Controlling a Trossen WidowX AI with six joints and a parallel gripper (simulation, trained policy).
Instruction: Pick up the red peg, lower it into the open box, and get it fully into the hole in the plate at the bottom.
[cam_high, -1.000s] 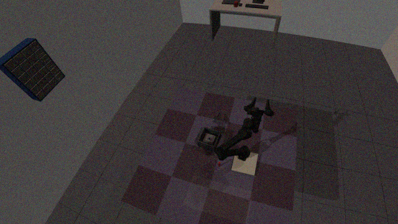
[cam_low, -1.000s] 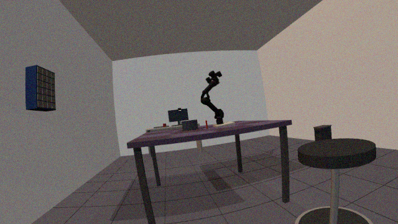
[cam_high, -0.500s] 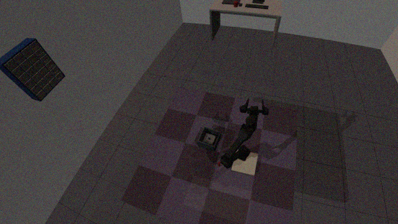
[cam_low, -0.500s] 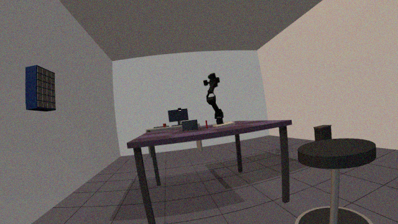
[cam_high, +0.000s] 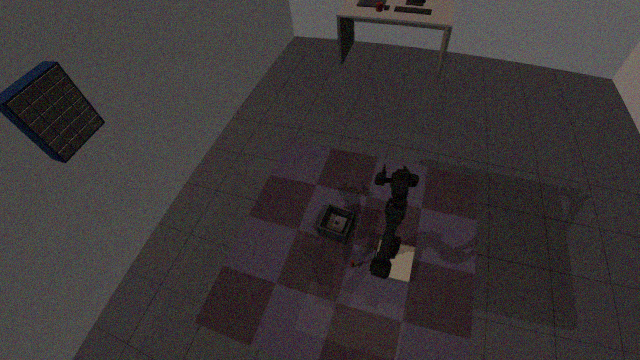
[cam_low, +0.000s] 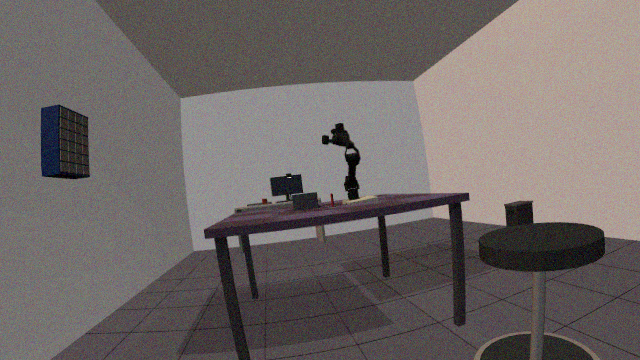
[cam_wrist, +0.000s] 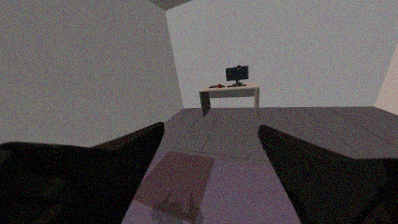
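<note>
Now: gripper tip 400 mm above the red peg, 370 mm to the right of it and 40 mm short of it. From my gripper tip the other things lie so: plate 400 mm below, 210 mm ahead, 190 mm to the left; then box 420 mm below, 210 mm ahead, 190 mm to the left.
</note>
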